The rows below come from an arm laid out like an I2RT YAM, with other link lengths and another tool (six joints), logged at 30 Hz.
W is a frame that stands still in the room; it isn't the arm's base.
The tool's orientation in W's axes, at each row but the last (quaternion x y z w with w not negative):
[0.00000, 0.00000, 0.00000, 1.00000]
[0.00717, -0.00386, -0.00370, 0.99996]
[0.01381, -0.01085, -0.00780, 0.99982]
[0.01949, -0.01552, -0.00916, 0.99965]
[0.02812, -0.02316, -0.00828, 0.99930]
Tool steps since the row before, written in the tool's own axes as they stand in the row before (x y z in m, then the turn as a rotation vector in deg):
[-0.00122, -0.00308, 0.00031, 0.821, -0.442, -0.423]
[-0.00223, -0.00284, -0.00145, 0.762, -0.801, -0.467]
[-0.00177, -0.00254, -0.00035, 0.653, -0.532, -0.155]
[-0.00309, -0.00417, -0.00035, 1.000, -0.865, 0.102]
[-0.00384, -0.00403, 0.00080, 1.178, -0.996, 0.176]
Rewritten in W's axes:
[-0.00122, -0.00308, 0.00031, 0.821, -0.442, -0.423]
[-0.00224, -0.00280, -0.00151, 0.760, -0.800, -0.473]
[-0.00180, -0.00250, -0.00046, 0.648, -0.538, -0.156]
[-0.00315, -0.00409, -0.00061, 0.981, -0.887, 0.099]
[-0.00393, -0.00400, 0.00039, 1.153, -1.025, 0.173]

